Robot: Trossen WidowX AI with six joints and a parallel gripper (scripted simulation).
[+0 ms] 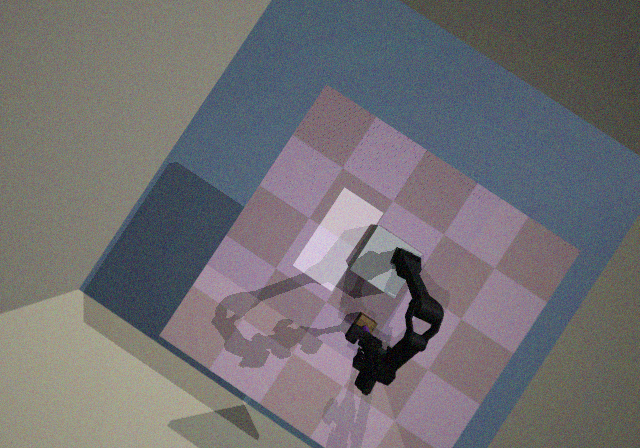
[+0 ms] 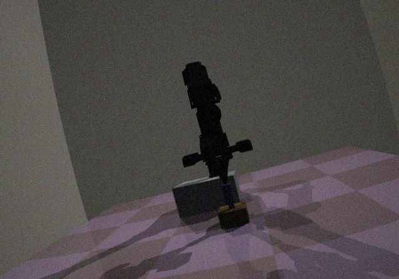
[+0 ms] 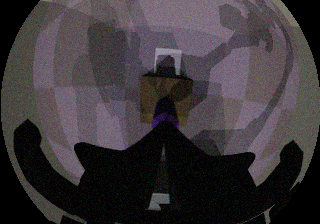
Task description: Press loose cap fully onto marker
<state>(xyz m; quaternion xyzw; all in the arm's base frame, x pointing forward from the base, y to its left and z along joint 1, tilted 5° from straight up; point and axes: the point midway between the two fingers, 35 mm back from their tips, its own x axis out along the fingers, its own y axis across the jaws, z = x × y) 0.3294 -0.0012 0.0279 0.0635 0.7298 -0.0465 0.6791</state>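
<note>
My gripper tip is 3 cm above the purple cap. Also, from my gripper tip: brown holder block (9 cm below).
</note>
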